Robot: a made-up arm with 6 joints.
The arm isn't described. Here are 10 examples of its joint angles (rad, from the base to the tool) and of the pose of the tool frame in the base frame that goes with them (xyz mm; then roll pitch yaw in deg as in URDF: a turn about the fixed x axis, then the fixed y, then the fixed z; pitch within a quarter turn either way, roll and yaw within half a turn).
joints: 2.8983 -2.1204 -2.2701 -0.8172 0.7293 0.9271
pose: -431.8 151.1 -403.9 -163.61 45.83 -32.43
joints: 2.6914 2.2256 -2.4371 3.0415 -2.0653 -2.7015
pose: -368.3 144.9 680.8 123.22 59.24 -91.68
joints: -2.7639 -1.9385 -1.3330 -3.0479 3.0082 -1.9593
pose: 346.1 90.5 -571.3 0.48 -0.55 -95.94
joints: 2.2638 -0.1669 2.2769 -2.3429 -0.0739 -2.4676
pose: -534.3 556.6 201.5 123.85 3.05 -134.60
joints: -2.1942 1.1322 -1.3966 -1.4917 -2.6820 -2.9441
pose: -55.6 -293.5 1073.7 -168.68 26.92 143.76
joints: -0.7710 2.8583 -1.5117 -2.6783 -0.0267 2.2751
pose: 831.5 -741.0 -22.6 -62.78 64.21 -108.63
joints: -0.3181 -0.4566 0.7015 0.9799 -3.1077 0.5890
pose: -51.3 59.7 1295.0 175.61 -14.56 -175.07
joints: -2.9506 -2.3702 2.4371 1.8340 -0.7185 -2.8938
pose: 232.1 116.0 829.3 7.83 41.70 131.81
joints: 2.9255 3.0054 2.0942 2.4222 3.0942 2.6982
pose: 500.1 -162.5 -21.7 147.60 60.93 -46.41
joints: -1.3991 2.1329 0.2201 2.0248 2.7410 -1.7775
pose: 261.9 -868.9 -464.7 -10.46 38.43 49.95
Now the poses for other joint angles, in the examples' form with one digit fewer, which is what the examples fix.
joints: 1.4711 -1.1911 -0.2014 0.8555 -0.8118 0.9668
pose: -86 -1400 500 -111.2 16.6 -156.3
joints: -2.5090 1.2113 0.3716 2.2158 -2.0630 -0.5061
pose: -1010 -639 303 133.3 40.2 -146.7
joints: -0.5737 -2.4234 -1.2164 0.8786 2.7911 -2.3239
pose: 7 107 -724 13.8 42.1 144.9
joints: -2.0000 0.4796 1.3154 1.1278 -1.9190 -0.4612
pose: -507 -846 577 58.3 26.8 -146.1
